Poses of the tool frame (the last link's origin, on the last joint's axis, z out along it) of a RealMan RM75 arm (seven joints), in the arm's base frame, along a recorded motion.
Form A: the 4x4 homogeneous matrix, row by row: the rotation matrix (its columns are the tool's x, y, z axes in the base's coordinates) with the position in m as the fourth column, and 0 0 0 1 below. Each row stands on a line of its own.
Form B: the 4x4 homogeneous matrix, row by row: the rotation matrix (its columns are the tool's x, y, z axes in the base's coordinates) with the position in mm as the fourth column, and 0 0 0 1 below. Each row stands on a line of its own. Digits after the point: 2 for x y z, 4 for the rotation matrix.
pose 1, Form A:
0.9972, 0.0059, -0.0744, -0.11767
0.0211, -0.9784, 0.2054, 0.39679
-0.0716, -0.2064, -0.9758, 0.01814
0, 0, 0, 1
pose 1, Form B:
0.9972, 0.0059, -0.0744, -117.67
0.0211, -0.9784, 0.2054, 396.79
-0.0716, -0.2064, -0.9758, 18.14
0, 0, 0, 1

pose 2, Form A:
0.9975, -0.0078, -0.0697, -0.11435
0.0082, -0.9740, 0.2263, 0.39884
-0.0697, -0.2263, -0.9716, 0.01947
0, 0, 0, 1
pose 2, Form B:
0.9975, -0.0078, -0.0697, -114.35
0.0082, -0.9740, 0.2263, 398.84
-0.0697, -0.2263, -0.9716, 19.47
0, 0, 0, 1

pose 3, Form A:
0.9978, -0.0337, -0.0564, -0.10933
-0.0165, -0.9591, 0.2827, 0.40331
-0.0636, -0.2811, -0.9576, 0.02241
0, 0, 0, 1
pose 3, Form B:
0.9978, -0.0337, -0.0564, -109.33
-0.0165, -0.9591, 0.2827, 403.31
-0.0636, -0.2811, -0.9576, 22.41
0, 0, 0, 1

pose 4, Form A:
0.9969, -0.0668, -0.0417, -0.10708
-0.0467, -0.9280, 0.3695, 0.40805
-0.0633, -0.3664, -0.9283, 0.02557
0, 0, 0, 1
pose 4, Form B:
0.9969, -0.0668, -0.0417, -107.08
-0.0467, -0.9280, 0.3695, 408.05
-0.0633, -0.3664, -0.9283, 25.57
0, 0, 0, 1

